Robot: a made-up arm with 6 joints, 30 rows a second.
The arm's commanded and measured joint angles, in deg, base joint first. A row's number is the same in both.
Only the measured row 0 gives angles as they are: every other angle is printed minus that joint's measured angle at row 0.
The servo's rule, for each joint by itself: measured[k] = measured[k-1] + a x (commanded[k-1-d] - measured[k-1]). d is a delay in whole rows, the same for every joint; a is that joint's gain. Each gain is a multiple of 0.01, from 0.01 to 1. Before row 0 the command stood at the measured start. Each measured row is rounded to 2 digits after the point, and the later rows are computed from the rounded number. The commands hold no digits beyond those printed.
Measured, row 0: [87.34, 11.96, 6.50, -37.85, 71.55, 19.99]
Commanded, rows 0 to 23: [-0.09, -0.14, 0.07, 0.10, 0.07, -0.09]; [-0.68, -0.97, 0.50, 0.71, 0.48, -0.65]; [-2.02, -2.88, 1.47, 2.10, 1.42, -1.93]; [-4.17, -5.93, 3.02, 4.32, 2.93, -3.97]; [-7.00, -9.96, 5.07, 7.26, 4.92, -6.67]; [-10.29, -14.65, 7.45, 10.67, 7.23, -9.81]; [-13.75, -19.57, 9.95, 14.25, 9.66, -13.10]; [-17.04, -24.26, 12.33, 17.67, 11.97, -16.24]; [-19.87, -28.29, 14.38, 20.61, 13.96, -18.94]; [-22.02, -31.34, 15.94, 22.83, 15.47, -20.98]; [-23.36, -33.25, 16.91, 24.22, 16.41, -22.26]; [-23.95, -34.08, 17.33, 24.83, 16.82, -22.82]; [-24.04, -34.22, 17.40, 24.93, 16.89, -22.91]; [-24.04, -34.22, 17.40, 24.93, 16.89, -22.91]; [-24.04, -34.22, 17.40, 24.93, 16.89, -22.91]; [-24.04, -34.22, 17.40, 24.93, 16.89, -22.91]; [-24.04, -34.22, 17.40, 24.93, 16.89, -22.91]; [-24.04, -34.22, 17.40, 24.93, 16.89, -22.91]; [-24.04, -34.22, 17.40, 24.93, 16.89, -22.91]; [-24.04, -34.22, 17.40, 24.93, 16.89, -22.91]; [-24.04, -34.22, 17.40, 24.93, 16.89, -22.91]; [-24.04, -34.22, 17.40, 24.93, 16.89, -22.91]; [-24.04, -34.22, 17.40, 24.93, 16.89, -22.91]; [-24.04, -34.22, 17.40, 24.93, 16.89, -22.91]
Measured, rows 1 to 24: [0.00, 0.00, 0.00, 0.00, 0.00, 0.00]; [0.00, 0.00, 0.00, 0.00, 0.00, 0.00]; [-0.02, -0.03, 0.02, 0.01, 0.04, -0.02]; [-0.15, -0.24, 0.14, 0.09, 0.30, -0.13]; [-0.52, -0.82, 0.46, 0.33, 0.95, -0.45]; [-1.25, -1.94, 1.07, 0.81, 2.10, -1.08]; [-2.40, -3.70, 2.03, 1.58, 3.74, -2.09]; [-3.98, -6.11, 3.33, 2.67, 5.76, -3.48]; [-5.93, -9.07, 4.92, 4.06, 8.02, -5.21]; [-8.15, -12.41, 6.70, 5.69, 10.31, -7.20]; [-10.49, -15.90, 8.54, 7.48, 12.43, -9.31]; [-12.80, -19.30, 10.32, 9.32, 14.19, -11.41]; [-14.91, -22.37, 11.90, 11.11, 15.48, -13.36]; [-16.72, -24.95, 13.20, 12.76, 16.26, -15.06]; [-18.18, -26.99, 14.21, 14.22, 16.63, -16.47]; [-19.35, -28.58, 14.98, 15.51, 16.78, -17.63]; [-20.29, -29.82, 15.56, 16.64, 16.84, -18.58]; [-21.04, -30.79, 16.00, 17.63, 16.87, -19.36]; [-21.64, -31.54, 16.34, 18.51, 16.88, -20.00]; [-22.12, -32.13, 16.59, 19.28, 16.89, -20.52]; [-22.50, -32.59, 16.78, 19.96, 16.89, -20.95]; [-22.81, -32.95, 16.93, 20.56, 16.89, -21.30]; [-23.06, -33.23, 17.04, 21.08, 16.89, -21.59]; [-23.26, -33.45, 17.13, 21.54, 16.89, -21.83]
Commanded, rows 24 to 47: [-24.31, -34.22, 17.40, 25.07, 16.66, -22.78]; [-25.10, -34.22, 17.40, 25.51, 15.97, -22.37]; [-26.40, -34.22, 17.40, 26.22, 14.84, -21.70]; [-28.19, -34.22, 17.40, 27.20, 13.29, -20.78]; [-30.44, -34.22, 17.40, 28.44, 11.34, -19.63]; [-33.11, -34.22, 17.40, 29.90, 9.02, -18.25]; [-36.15, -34.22, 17.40, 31.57, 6.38, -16.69]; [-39.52, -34.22, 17.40, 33.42, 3.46, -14.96]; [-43.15, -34.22, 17.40, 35.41, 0.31, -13.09]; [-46.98, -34.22, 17.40, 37.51, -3.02, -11.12]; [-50.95, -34.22, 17.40, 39.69, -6.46, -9.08]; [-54.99, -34.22, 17.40, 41.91, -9.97, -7.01]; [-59.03, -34.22, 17.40, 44.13, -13.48, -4.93]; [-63.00, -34.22, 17.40, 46.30, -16.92, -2.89]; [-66.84, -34.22, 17.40, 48.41, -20.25, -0.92]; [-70.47, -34.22, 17.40, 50.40, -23.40, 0.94]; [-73.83, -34.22, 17.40, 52.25, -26.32, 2.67]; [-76.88, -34.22, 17.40, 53.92, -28.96, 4.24]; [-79.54, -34.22, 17.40, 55.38, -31.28, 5.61]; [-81.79, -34.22, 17.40, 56.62, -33.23, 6.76]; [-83.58, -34.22, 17.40, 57.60, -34.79, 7.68]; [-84.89, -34.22, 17.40, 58.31, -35.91, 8.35]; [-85.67, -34.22, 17.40, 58.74, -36.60, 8.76]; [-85.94, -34.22, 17.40, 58.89, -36.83, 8.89]
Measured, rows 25 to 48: [-23.42, -33.62, 17.19, 21.95, 16.89, -22.02]; [-23.54, -33.75, 17.24, 22.31, 16.89, -22.18]; [-23.69, -33.85, 17.28, 22.64, 16.76, -22.29]; [-23.97, -33.93, 17.31, 22.98, 16.30, -22.30]; [-24.46, -33.99, 17.33, 23.37, 15.45, -22.19]; [-25.21, -34.04, 17.35, 23.83, 14.20, -21.94]; [-26.26, -34.08, 17.36, 24.38, 12.54, -21.52]; [-27.63, -34.11, 17.37, 25.04, 10.50, -20.93]; [-29.33, -34.13, 17.38, 25.82, 8.11, -20.17]; [-31.37, -34.15, 17.38, 26.73, 5.41, -19.23]; [-33.73, -34.17, 17.38, 27.77, 2.45, -18.12]; [-36.38, -34.18, 17.38, 28.94, -0.72, -16.86]; [-39.29, -34.19, 17.38, 30.23, -4.05, -15.46]; [-42.43, -34.20, 17.38, 31.63, -7.48, -13.94]; [-45.75, -34.20, 17.38, 33.13, -10.96, -12.32]; [-49.20, -34.20, 17.38, 34.71, -14.42, -10.62]; [-52.73, -34.20, 17.38, 36.35, -17.80, -8.87]; [-56.28, -34.20, 17.38, 38.04, -21.05, -7.10]; [-59.79, -34.20, 17.38, 39.75, -24.11, -5.34]; [-63.21, -34.20, 17.38, 41.45, -26.92, -3.62]; [-66.48, -34.20, 17.38, 43.12, -29.45, -1.96]; [-69.54, -34.20, 17.38, 44.74, -31.64, -0.39]; [-72.35, -34.20, 17.38, 46.28, -33.47, 1.06]; [-74.86, -34.20, 17.38, 47.72, -34.89, 2.37]
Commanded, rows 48 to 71: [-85.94, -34.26, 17.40, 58.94, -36.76, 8.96]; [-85.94, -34.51, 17.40, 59.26, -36.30, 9.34]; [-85.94, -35.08, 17.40, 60.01, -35.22, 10.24]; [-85.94, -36.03, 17.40, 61.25, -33.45, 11.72]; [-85.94, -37.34, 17.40, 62.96, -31.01, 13.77]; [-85.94, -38.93, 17.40, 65.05, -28.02, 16.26]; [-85.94, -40.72, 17.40, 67.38, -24.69, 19.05]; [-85.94, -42.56, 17.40, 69.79, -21.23, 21.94]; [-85.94, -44.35, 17.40, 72.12, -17.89, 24.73]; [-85.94, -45.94, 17.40, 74.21, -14.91, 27.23]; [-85.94, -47.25, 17.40, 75.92, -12.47, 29.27]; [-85.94, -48.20, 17.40, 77.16, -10.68, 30.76]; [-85.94, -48.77, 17.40, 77.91, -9.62, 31.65]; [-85.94, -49.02, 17.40, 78.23, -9.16, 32.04]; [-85.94, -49.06, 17.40, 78.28, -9.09, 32.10]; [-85.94, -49.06, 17.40, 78.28, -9.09, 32.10]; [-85.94, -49.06, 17.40, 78.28, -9.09, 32.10]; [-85.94, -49.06, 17.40, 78.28, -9.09, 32.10]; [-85.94, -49.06, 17.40, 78.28, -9.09, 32.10]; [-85.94, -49.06, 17.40, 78.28, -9.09, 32.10]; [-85.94, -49.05, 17.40, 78.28, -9.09, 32.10]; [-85.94, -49.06, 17.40, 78.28, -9.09, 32.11]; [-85.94, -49.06, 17.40, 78.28, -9.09, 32.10]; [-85.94, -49.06, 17.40, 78.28, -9.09, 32.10]
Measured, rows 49 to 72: [-77.02, -34.20, 17.38, 49.04, -35.88, 3.52]; [-78.80, -34.20, 17.38, 50.22, -36.43, 4.49]; [-80.23, -34.21, 17.38, 51.27, -36.62, 5.29]; [-81.37, -34.28, 17.38, 52.23, -36.43, 6.02]; [-82.28, -34.46, 17.38, 53.16, -35.73, 6.78]; [-83.01, -34.81, 17.38, 54.13, -34.41, 7.67]; [-83.60, -35.37, 17.38, 55.19, -32.44, 8.77]; [-84.07, -36.15, 17.38, 56.37, -29.88, 10.12]; [-84.44, -37.16, 17.38, 57.69, -26.87, 11.73]; [-84.74, -38.35, 17.38, 59.14, -23.60, 13.57]; [-84.98, -39.67, 17.38, 60.70, -20.29, 15.58]; [-85.17, -41.05, 17.38, 62.32, -17.17, 17.68]; [-85.32, -42.41, 17.38, 63.95, -14.44, 19.77]; [-85.44, -43.68, 17.38, 65.54, -12.26, 21.75]; [-85.54, -44.80, 17.38, 67.02, -10.73, 23.53]; [-85.62, -45.73, 17.38, 68.37, -9.82, 25.06]; [-85.68, -46.46, 17.38, 69.56, -9.40, 26.33]; [-85.73, -47.03, 17.38, 70.61, -9.22, 27.37]; [-85.77, -47.48, 17.38, 71.53, -9.14, 28.22]; [-85.80, -47.83, 17.38, 72.34, -9.11, 28.92]; [-85.83, -48.10, 17.38, 73.05, -9.10, 29.49]; [-85.85, -48.31, 17.38, 73.68, -9.09, 29.96]; [-85.87, -48.47, 17.38, 74.23, -9.09, 30.35]; [-85.88, -48.60, 17.38, 74.72, -9.09, 30.67]
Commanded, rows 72 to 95: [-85.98, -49.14, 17.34, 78.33, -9.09, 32.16]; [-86.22, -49.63, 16.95, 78.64, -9.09, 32.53]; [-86.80, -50.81, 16.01, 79.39, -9.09, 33.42]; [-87.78, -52.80, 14.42, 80.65, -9.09, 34.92]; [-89.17, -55.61, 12.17, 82.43, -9.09, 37.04]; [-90.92, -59.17, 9.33, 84.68, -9.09, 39.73]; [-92.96, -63.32, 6.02, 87.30, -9.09, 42.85]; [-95.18, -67.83, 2.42, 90.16, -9.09, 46.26]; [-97.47, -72.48, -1.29, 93.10, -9.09, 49.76]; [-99.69, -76.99, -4.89, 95.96, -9.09, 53.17]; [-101.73, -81.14, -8.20, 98.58, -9.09, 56.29]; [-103.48, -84.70, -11.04, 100.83, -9.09, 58.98]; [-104.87, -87.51, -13.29, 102.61, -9.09, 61.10]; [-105.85, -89.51, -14.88, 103.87, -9.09, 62.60]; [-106.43, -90.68, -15.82, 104.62, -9.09, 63.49]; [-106.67, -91.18, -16.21, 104.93, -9.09, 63.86]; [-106.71, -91.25, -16.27, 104.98, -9.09, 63.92]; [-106.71, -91.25, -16.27, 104.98, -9.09, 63.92]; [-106.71, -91.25, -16.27, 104.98, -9.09, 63.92]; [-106.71, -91.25, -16.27, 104.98, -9.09, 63.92]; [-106.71, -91.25, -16.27, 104.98, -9.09, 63.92]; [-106.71, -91.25, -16.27, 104.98, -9.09, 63.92]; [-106.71, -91.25, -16.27, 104.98, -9.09, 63.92]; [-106.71, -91.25, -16.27, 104.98, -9.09, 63.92]
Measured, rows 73 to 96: [-85.89, -48.70, 17.38, 75.15, -9.09, 30.93]; [-85.90, -48.78, 17.38, 75.53, -9.09, 31.14]; [-85.92, -48.86, 17.37, 75.87, -9.09, 31.32]; [-85.98, -49.03, 17.27, 76.20, -9.09, 31.54]; [-86.14, -49.42, 16.97, 76.58, -9.09, 31.88]; [-86.47, -50.16, 16.36, 77.07, -9.09, 32.43]; [-87.01, -51.36, 15.35, 77.71, -9.09, 33.26]; [-87.79, -53.08, 13.91, 78.55, -9.09, 34.42]; [-88.82, -55.33, 12.02, 79.60, -9.09, 35.94]; [-90.09, -58.08, 9.72, 80.87, -9.09, 37.80]; [-91.57, -61.25, 7.08, 82.34, -9.09, 39.95]; [-93.19, -64.71, 4.21, 83.97, -9.09, 42.33]; [-94.90, -68.32, 1.23, 85.72, -9.09, 44.84]; [-96.62, -71.92, -1.71, 87.53, -9.09, 47.39]; [-98.27, -75.35, -4.49, 89.34, -9.09, 49.86]; [-99.79, -78.47, -6.98, 91.08, -9.09, 52.15]; [-101.12, -81.16, -9.10, 92.70, -9.09, 54.19]; [-102.23, -83.36, -10.81, 94.17, -9.09, 55.93]; [-103.13, -85.10, -12.12, 95.47, -9.09, 57.37]; [-103.85, -86.45, -13.12, 96.61, -9.09, 58.55]; [-104.42, -87.51, -13.88, 97.61, -9.09, 59.52]; [-104.88, -88.33, -14.45, 98.49, -9.09, 60.31]; [-105.25, -88.97, -14.89, 99.27, -9.09, 60.96]; [-105.54, -89.47, -15.22, 99.96, -9.09, 61.49]
